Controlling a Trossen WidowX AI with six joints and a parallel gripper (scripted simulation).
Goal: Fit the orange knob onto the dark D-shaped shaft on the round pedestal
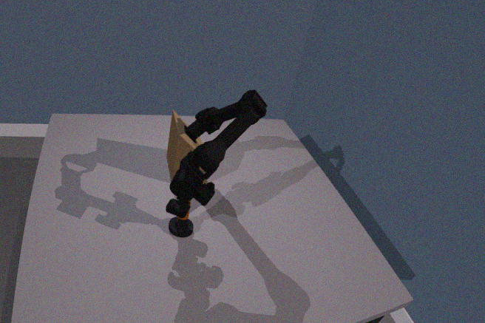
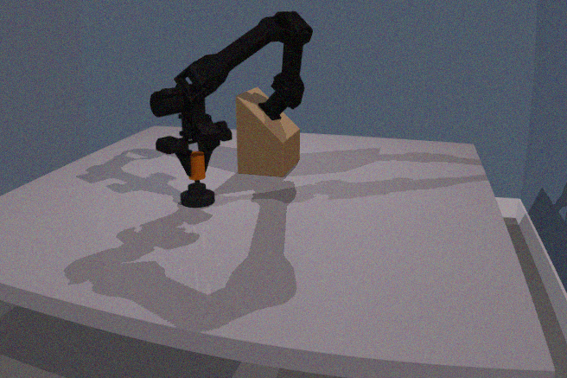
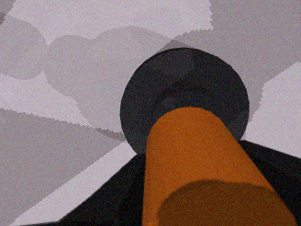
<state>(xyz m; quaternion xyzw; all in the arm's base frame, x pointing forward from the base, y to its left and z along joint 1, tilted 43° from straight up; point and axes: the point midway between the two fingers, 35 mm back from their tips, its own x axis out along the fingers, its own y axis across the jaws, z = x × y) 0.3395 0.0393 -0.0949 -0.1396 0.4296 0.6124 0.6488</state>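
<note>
The orange knob is 2 cm above my gripper tip. The rest, counted from my gripper tip: dark round pedestal (4 cm below).
</note>
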